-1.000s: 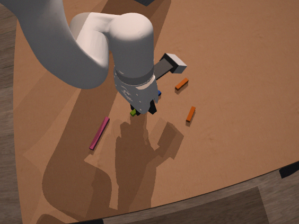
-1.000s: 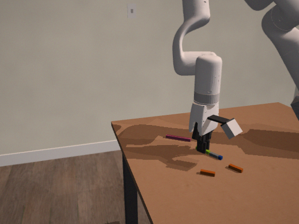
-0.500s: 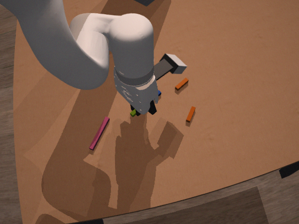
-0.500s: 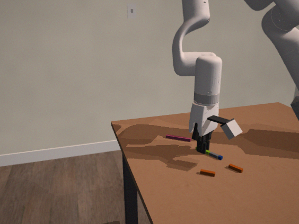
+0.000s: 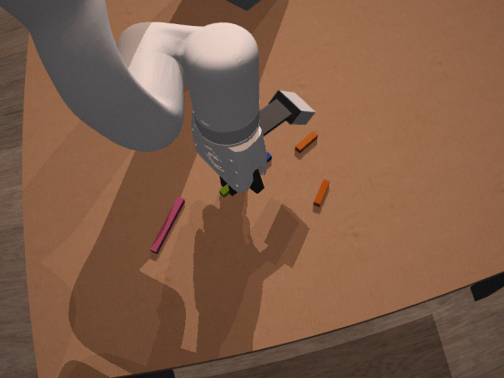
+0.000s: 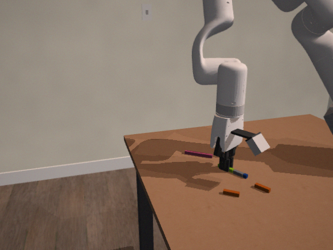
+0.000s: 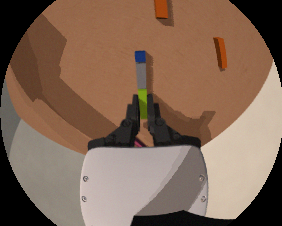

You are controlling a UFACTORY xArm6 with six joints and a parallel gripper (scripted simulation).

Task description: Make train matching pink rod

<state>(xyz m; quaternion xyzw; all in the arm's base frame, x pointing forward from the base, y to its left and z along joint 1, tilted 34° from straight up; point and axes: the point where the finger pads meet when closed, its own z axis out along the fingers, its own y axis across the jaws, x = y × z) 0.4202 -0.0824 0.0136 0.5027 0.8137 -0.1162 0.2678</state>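
The lime rod lies 20 mm below my hand. Also, from my hand: grey rod 20 mm behind, 40 mm to the left, 20 mm below; pink rod 30 mm ahead, 110 mm to the right, 20 mm below; blue rod 20 mm behind, 60 mm to the left, 20 mm below.
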